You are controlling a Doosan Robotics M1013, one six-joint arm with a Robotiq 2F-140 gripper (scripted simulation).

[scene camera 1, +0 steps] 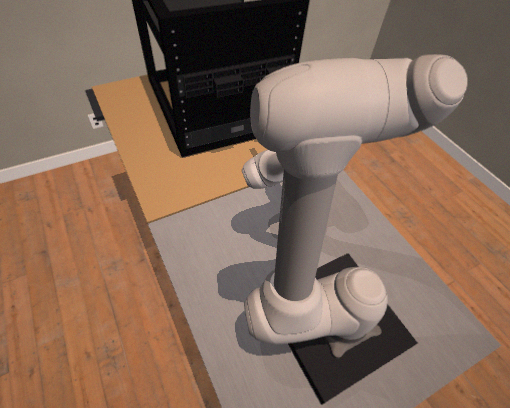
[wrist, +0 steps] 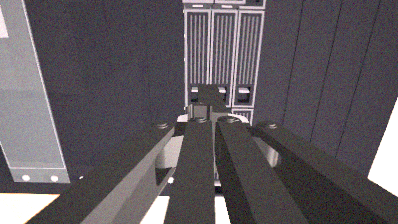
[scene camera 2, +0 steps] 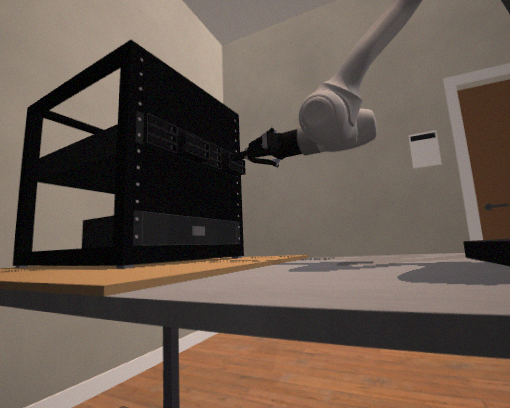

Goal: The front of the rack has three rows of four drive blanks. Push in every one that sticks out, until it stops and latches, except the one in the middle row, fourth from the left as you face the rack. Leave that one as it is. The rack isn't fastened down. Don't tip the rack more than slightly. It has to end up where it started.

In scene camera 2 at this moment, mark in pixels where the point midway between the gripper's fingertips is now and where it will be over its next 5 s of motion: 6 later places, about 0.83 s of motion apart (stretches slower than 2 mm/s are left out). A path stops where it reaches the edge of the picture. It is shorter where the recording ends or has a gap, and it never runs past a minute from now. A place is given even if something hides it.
My gripper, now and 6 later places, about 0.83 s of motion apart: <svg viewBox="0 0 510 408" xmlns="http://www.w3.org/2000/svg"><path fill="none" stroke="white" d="M232 157L248 165L239 167L237 167L234 168L231 169L231 169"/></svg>
